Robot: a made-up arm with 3 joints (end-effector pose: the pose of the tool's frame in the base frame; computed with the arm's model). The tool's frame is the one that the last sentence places.
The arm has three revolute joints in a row. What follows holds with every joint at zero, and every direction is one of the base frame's. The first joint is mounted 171 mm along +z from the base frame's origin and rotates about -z. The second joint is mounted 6 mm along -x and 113 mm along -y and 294 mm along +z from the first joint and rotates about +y. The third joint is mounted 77 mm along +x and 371 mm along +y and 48 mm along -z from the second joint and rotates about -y. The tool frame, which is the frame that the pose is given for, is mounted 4 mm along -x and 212 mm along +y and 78 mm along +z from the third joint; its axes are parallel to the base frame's.
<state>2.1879 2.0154 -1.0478</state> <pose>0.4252 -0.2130 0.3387 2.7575 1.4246 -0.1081</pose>
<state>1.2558 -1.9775 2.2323</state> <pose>0.4710 0.0715 0.5206 1.2720 1.7524 -0.7523</pose>
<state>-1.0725 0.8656 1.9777</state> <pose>-0.4436 0.1681 0.4062 0.5938 -0.9991 0.9555</pose>
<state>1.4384 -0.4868 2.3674</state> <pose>0.4746 -0.0036 0.3827 -1.9187 -2.1912 -0.2776</pose>
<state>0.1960 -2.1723 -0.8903</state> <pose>0.0073 0.4777 0.5740 -0.1256 -1.2777 -0.1684</pose>
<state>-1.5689 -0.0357 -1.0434</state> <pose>-0.4697 0.1374 0.4648 -0.7843 0.7858 1.4226</pose>
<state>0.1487 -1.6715 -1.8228</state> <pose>0.1110 0.4586 0.6241 0.0112 0.1510 -0.1484</pose>
